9 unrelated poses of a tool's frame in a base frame.
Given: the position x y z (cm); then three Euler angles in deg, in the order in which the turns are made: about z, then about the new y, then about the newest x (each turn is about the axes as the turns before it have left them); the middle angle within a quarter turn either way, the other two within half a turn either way.
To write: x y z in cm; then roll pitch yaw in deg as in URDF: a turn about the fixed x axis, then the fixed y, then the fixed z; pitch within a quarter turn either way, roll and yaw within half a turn. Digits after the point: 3 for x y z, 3 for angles.
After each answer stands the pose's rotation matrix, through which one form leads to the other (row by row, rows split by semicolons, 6 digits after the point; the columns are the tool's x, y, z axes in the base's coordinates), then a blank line. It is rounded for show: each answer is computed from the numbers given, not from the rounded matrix.
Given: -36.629 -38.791 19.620 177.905 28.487 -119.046
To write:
-36.629 -38.791 19.620 -119.046 28.487 177.905
-0.878338 0.434442 0.199456; 0.032130 0.469944 -0.882111; -0.476959 -0.768383 -0.426729

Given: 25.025 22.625 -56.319 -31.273 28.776 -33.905
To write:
25.025 22.625 -56.319 -33.905 28.776 -31.273
0.749155 0.201338 0.631055; -0.455010 0.848769 0.269364; -0.481387 -0.488932 0.727470

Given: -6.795 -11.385 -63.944 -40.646 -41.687 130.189
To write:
-6.795 -11.385 -63.944 130.189 -41.687 -40.646
0.566625 -0.805830 -0.171972; -0.486446 -0.158691 -0.859178; 0.665061 0.570487 -0.481911

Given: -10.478 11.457 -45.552 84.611 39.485 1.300
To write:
-10.478 11.457 -45.552 1.300 39.485 84.611
0.072484 -0.993969 0.082291; 0.768380 0.108256 0.630772; -0.635876 0.017510 0.771592

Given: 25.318 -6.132 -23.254 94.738 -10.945 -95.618
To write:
25.318 -6.132 -23.254 -95.618 -10.945 94.738
-0.081097 0.081953 -0.993331; 0.978455 0.196395 -0.063679; 0.189867 -0.977094 -0.096115

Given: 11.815 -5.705 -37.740 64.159 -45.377 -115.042
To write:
11.815 -5.705 -37.740 -115.042 -45.377 64.159
0.306176 0.662026 -0.684089; 0.632200 0.395861 0.666046; 0.711744 -0.636408 -0.297330

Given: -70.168 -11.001 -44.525 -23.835 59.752 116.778
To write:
-70.168 -11.001 -44.525 116.778 59.752 -23.835
0.460781 0.523375 -0.716770; -0.203565 -0.723760 -0.659342; -0.863853 0.449722 -0.226954

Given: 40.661 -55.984 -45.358 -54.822 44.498 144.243
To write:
40.661 -55.984 -45.358 144.243 44.498 -54.822
0.410931 -0.427339 -0.805306; -0.583007 -0.802283 0.128239; -0.700884 0.416801 -0.578824

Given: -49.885 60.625 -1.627 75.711 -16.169 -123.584
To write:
-49.885 60.625 -1.627 -123.584 -16.169 75.711
0.237050 0.593304 -0.769284; 0.930731 0.088284 0.354887; 0.278471 -0.800123 -0.531278

